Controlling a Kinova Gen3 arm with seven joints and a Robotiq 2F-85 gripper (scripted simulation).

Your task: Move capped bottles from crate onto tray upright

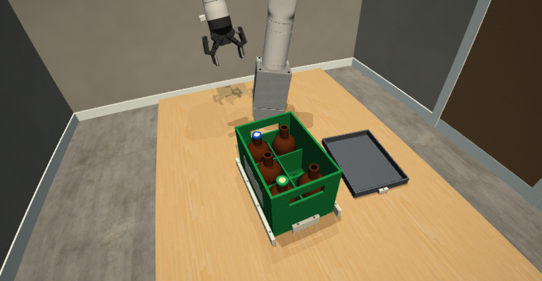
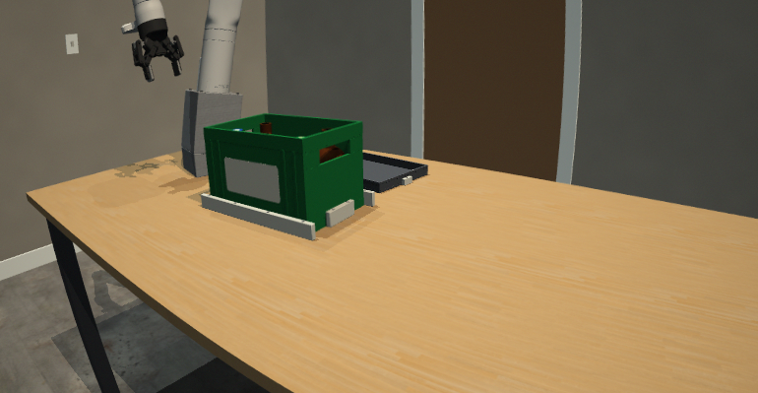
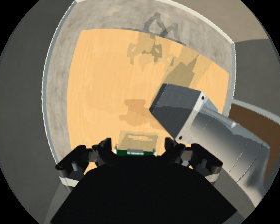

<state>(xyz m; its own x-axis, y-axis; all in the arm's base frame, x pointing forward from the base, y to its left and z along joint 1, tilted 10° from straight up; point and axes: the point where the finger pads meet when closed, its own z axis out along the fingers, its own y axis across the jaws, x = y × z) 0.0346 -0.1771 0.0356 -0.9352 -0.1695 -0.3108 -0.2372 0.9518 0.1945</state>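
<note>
Right now the green crate is 370 mm ahead of my hand, 70 mm to the left of it and 190 mm below it. Also, from my hand: dark tray: 350 mm ahead, 360 mm to the left, 270 mm below.
</note>
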